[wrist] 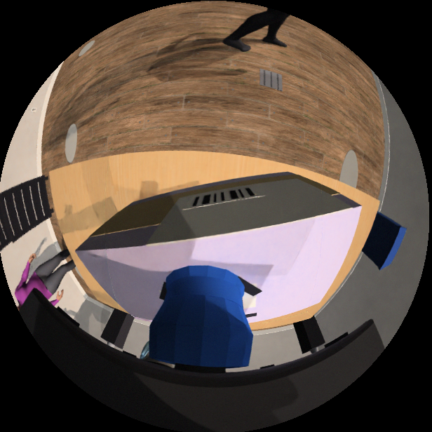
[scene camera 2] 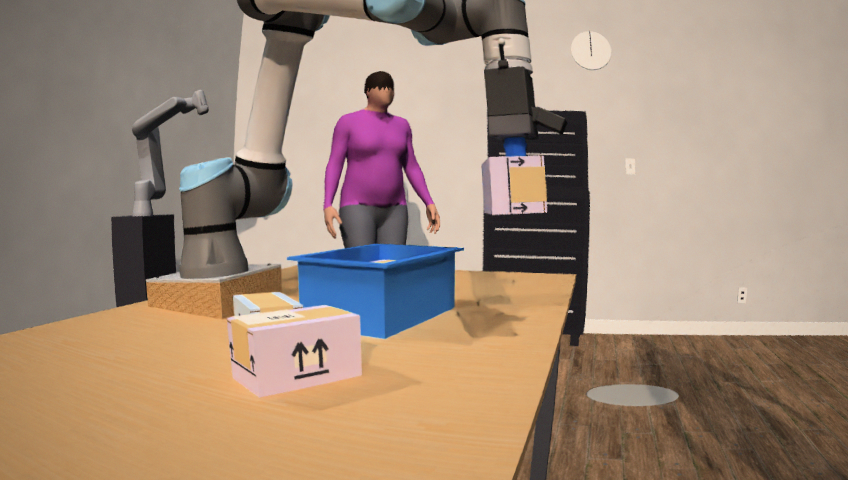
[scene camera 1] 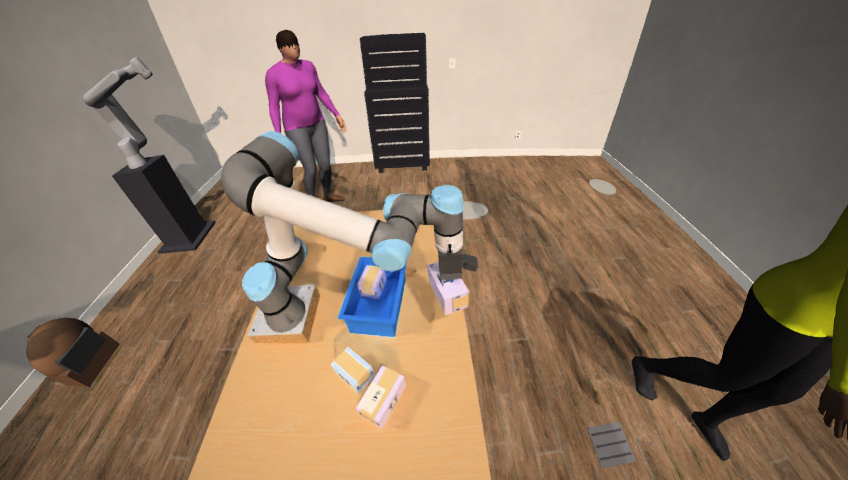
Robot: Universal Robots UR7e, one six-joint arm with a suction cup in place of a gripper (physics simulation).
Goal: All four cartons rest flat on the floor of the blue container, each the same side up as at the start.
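Places are measured from the arm's base along level axes (x left, y back, z up), in metres.
Pixels of known places: arm's base at its link origin: (scene camera 2: 214,273) (scene camera 1: 286,314).
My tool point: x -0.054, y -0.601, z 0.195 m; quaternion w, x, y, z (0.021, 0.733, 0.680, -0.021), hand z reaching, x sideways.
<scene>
For each thing: its top centre in the pictures, then the offset to it from my tool point. Level surfaces: height alone.
- blue container at its top centre: (scene camera 2: 381,252) (scene camera 1: 375,286) dy +0.257, dx +0.119, dz -0.146 m
- light-blue carton at its top centre: (scene camera 2: 265,299) (scene camera 1: 350,365) dy +0.336, dx -0.162, dz -0.189 m
- table at its surface level: dz -0.266 m
My suction gripper (scene camera 1: 449,277) (scene camera 2: 515,146) (wrist: 205,282) points down and holds a pink carton (scene camera 1: 445,292) (scene camera 2: 527,184) (wrist: 295,250) by a long side face. That carton hangs above the table, right of the blue container (scene camera 1: 372,325) (scene camera 2: 342,300). It lies turned on its side: its end-face arrows point right in scene camera 2, and its label face looks sideways. Another carton (scene camera 1: 371,281) is inside the container near the far end; its exact tilt is unclear. A light-blue carton (scene camera 1: 352,369) (scene camera 2: 268,302) and a pink carton (scene camera 1: 382,396) (scene camera 2: 309,353) stand on the table in front, tape side up.
The arm reaches from its base block (scene camera 1: 279,337) (scene camera 2: 184,297) over the container. The table (scene camera 1: 339,446) (scene camera 2: 148,416) ends just right of the held carton. A person in purple (scene camera 1: 300,95) (scene camera 2: 376,160) stands behind the table; one in yellow (scene camera 1: 797,297) is at the right.
</scene>
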